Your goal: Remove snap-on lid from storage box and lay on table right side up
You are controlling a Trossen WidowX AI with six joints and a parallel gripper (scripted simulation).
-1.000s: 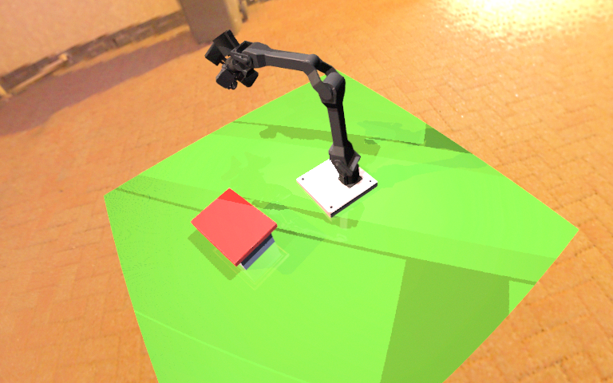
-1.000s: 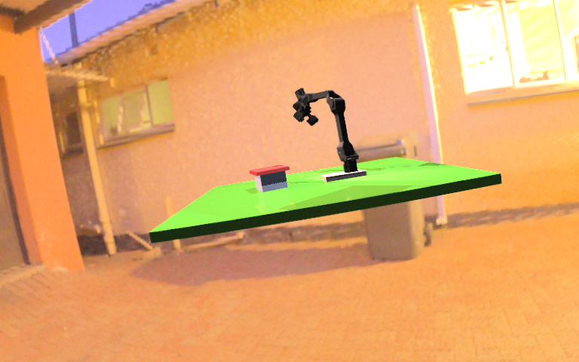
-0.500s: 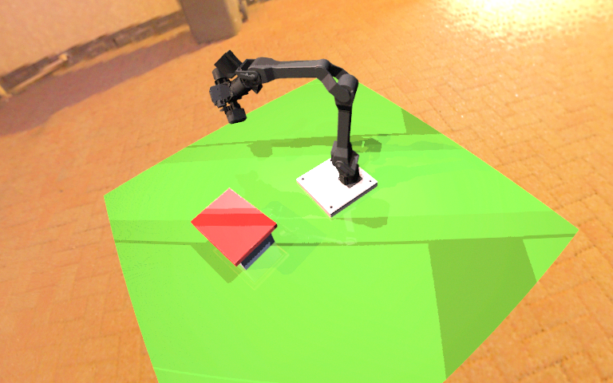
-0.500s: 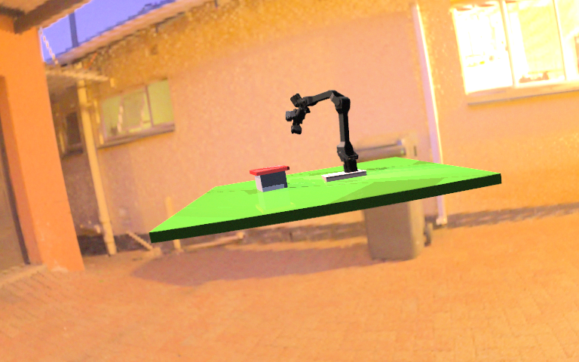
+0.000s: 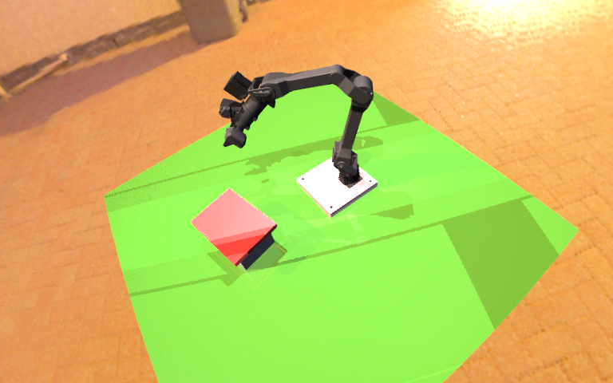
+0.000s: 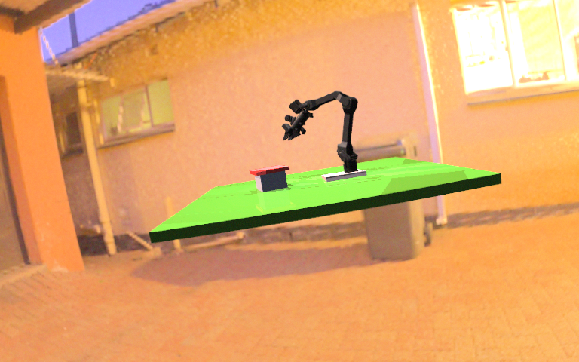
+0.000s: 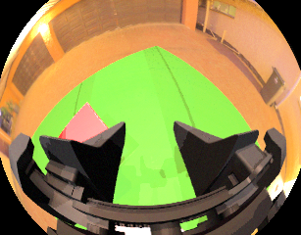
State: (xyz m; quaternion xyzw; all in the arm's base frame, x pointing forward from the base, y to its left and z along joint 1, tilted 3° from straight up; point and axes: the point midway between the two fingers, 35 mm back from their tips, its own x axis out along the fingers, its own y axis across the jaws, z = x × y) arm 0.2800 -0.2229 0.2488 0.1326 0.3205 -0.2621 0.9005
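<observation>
Right now my gripper tip is 12 cm short of the red lid, 19 cm to the right of it and 14 cm above it. Also, from my gripper tip: storage box (12 cm ahead, 19 cm to the left, 19 cm below).
</observation>
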